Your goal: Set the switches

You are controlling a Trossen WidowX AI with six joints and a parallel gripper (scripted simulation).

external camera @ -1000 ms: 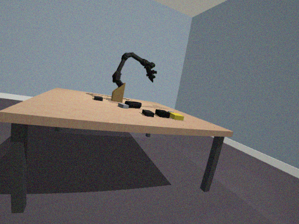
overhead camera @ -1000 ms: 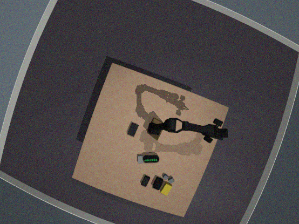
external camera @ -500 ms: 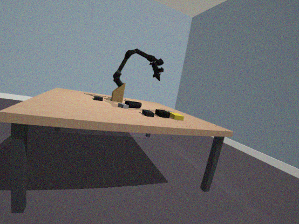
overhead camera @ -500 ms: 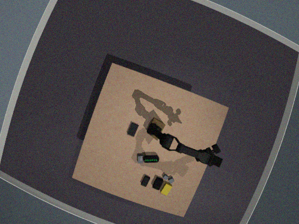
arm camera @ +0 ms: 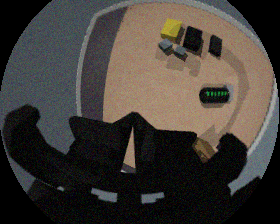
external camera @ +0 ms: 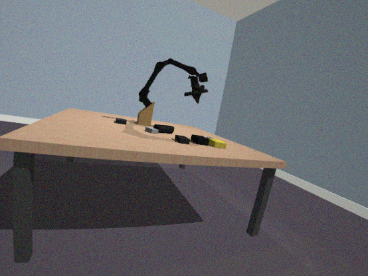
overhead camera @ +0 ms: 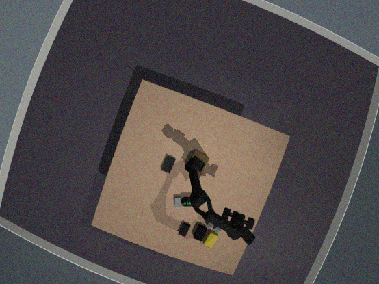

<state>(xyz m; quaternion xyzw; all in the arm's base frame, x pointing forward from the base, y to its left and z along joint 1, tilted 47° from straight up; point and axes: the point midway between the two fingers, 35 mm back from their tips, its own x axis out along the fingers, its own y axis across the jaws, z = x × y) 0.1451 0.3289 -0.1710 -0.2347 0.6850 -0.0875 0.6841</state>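
My gripper tip is now 340 mm to the left of the light grey block, 230 mm above it and 210 mm short of it. Also, from my gripper tip: dark module (550 mm to the right, 230 mm below, 20 mm behind); yellow block (370 mm ahead, 230 mm below, 40 mm to the left).
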